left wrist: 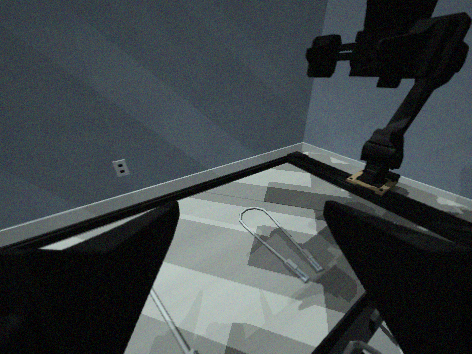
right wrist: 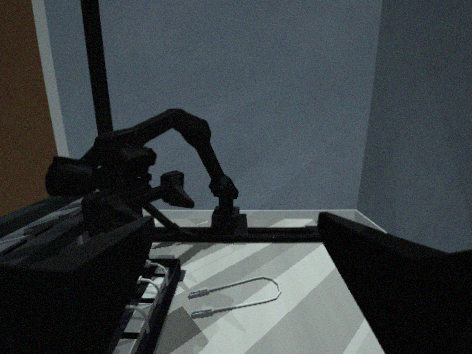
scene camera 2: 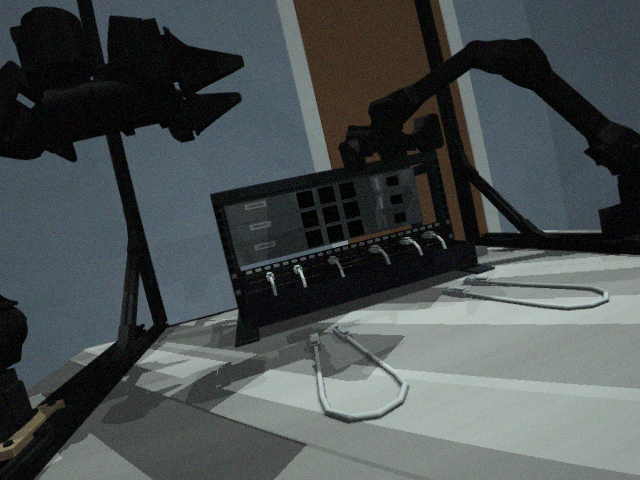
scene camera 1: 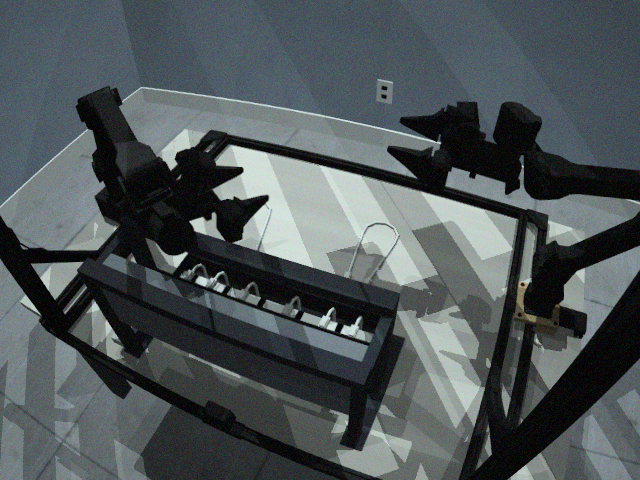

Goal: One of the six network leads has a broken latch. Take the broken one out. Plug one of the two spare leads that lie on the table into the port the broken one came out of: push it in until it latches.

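Frame: origin at the left arm's base, x right, y up, z back, level; metres.
Seen in the pictures: left gripper, fingertip midpoint: (left wrist: 251, 207) (right wrist: 174, 215) (scene camera 2: 385, 146) (scene camera 1: 255, 183); right gripper, fingertip midpoint: (left wrist: 337, 49) (right wrist: 237, 222) (scene camera 2: 242, 80) (scene camera 1: 394, 133); left arm's base, origin of the base link: (right wrist: 226, 210) (scene camera 1: 118, 189); right arm's base, origin of the base link: (left wrist: 371, 180) (scene camera 1: 538, 303).
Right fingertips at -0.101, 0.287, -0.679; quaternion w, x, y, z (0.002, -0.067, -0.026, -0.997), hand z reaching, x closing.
Note:
Offsets run from my right fingertips to a thing's top centre, as dx, dy, dz.
Several white network leads @[+0.194, -0.264, +0.094] (scene camera 1: 293, 304) @[+0.195, -0.266, +0.185] (scene camera 2: 381, 253) are plugged in a row in the dark rack @[+0.278, -0.092, +0.131] (scene camera 1: 155, 279) (scene camera 2: 273, 183); I cannot tell which latch is broken. One spare lead (scene camera 1: 381, 223) (scene camera 2: 403, 390) (left wrist: 297, 271) lies looped on the table. The other spare lead (scene camera 1: 265, 227) (scene camera 2: 542, 306) (left wrist: 170, 322) (right wrist: 278, 290) lies nearer the left arm, partly hidden by the left gripper and rack in scene camera 1. My left gripper (scene camera 1: 254, 183) (left wrist: 251, 207) is open and empty, above the rack's left end. My right gripper (scene camera 1: 395, 134) (scene camera 2: 241, 78) is open and empty, high above the table's far right side.
Dark frame rails (scene camera 1: 320, 160) edge the table. Dark posts rise at the near corners in scene camera 1. The rack's raised upper section stands over the plugged leads. The right arm's tan mounting plate (scene camera 1: 537, 322) (left wrist: 356, 181) sits on the side rail.

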